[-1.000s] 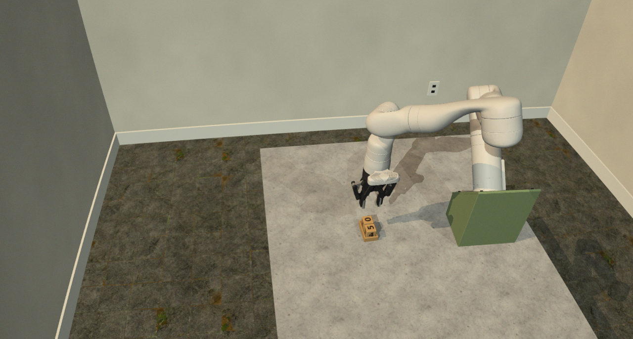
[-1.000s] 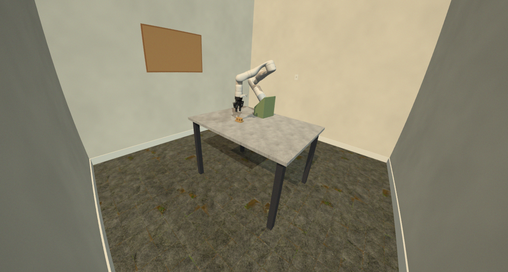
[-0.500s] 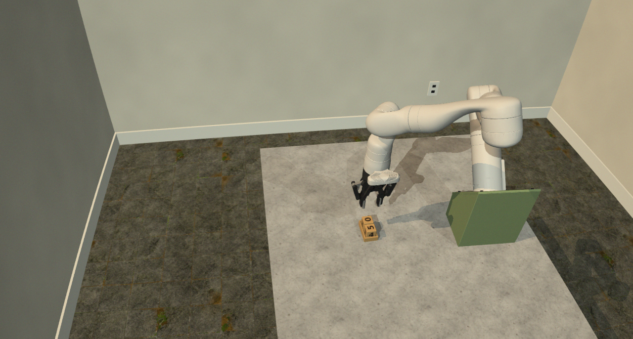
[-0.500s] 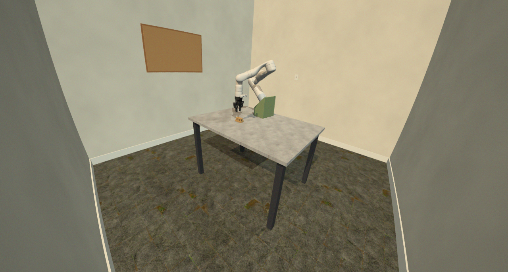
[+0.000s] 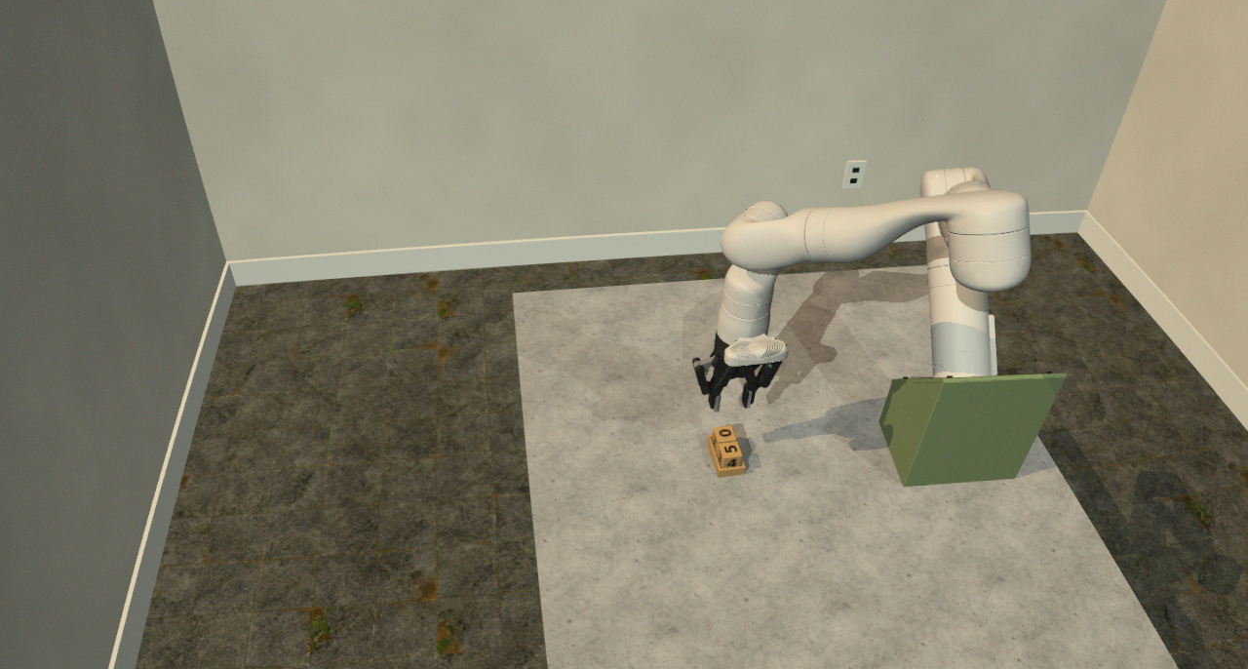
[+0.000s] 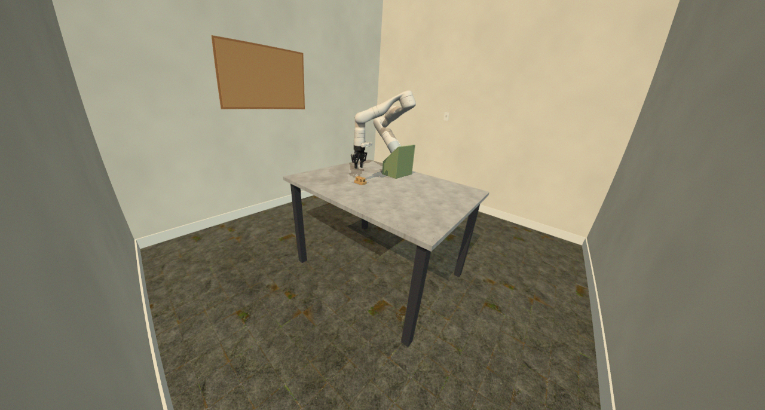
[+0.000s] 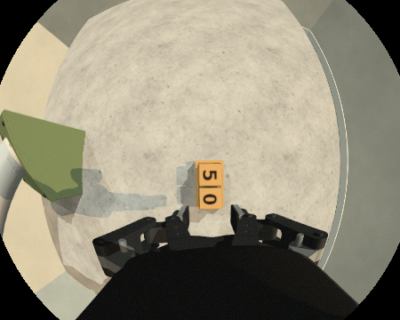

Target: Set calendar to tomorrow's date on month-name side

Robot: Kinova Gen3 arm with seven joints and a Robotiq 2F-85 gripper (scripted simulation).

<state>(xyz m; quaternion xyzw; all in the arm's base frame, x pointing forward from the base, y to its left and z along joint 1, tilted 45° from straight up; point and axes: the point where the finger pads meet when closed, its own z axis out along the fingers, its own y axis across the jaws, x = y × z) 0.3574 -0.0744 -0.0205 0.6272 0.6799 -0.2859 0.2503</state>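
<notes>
Right now the wooden tray is 20 mm to the left of my hand and 110 mm below it.
</notes>
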